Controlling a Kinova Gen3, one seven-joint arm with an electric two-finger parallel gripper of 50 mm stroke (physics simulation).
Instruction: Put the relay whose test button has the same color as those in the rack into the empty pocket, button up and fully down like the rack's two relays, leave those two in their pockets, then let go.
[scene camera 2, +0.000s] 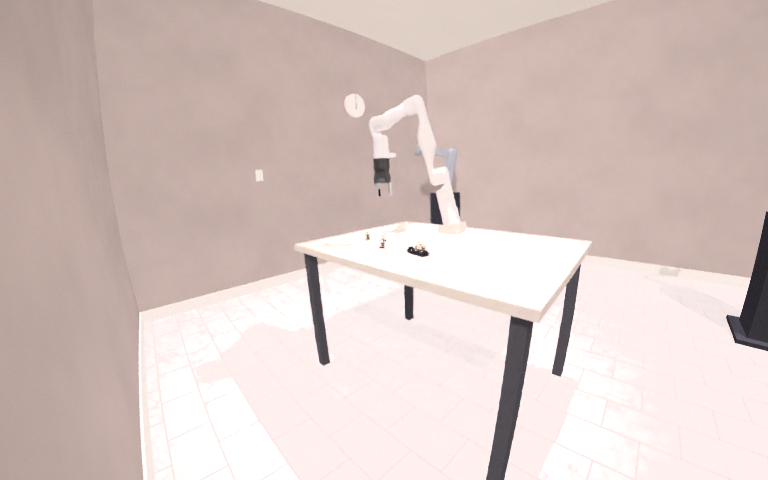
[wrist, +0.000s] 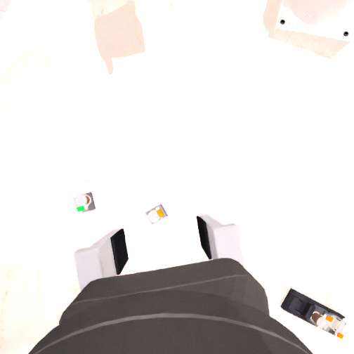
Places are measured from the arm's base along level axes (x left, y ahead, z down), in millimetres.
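Where they show: gripper, fingertip midpoint: (scene camera 2: 384, 196); arm's base, link origin: (scene camera 2: 451, 224).
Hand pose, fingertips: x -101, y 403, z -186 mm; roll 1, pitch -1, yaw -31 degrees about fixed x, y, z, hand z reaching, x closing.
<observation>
Each offset is from my fingertips to the top centre of the thing. "spot": to the spot under its first point. Level surfaces: height alone.
My gripper (scene camera 2: 385, 194) (wrist: 162, 237) is open and empty, high above the table. A loose relay with an orange button (wrist: 156, 214) shows in the wrist view, just beyond and between the fingertips. A loose relay with a green button (wrist: 84, 202) lies further left. The black rack @[spot: dx +269, dy +80, dz +216 mm] (scene camera 2: 412, 251) (wrist: 295, 293) is at the lower right of the wrist view. Two relays with orange buttons (wrist: 329, 318) (wrist: 340, 335) sit in it, and its pocket at the left end is empty. In the scene view small relays @[dx -120, dy +31, dz +189 mm] (scene camera 2: 367, 236) @[dx +92, dy +106, dz +189 mm] (scene camera 2: 382, 244) stand left of the rack; their button colours cannot be told.
The white table @[dz +233 mm] (scene camera 2: 481, 266) carries the arm's base (scene camera 2: 451, 227) (wrist: 312, 25) at its far side. The base is at the upper right of the wrist view. A shadow falls on the table at the upper left. The gripper body hides the lower middle of the wrist view.
</observation>
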